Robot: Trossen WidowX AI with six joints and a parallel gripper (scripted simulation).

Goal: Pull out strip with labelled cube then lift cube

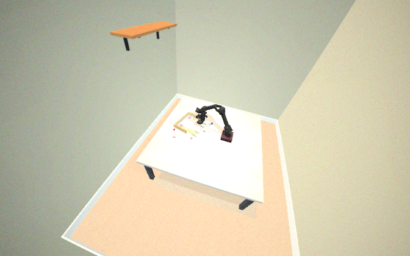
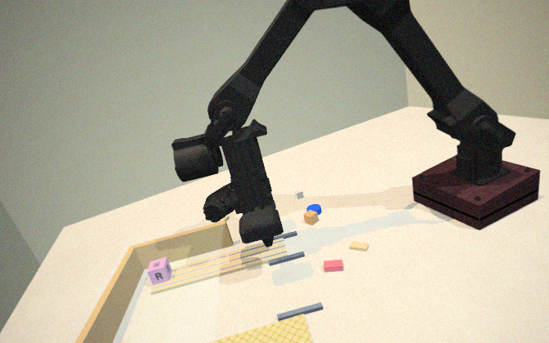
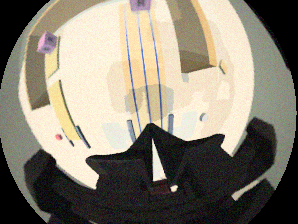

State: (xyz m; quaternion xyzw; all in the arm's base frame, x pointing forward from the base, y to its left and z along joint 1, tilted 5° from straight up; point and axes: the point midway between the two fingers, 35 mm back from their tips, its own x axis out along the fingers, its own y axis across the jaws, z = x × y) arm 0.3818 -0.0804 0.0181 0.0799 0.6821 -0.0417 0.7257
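My gripper tip is 10 cm past the orange cube, 5 cm to the left of it and 1 cm above it. The rest, counted from my gripper tip: blue disc: 12 cm behind, 8 cm to the right, 1 cm below.
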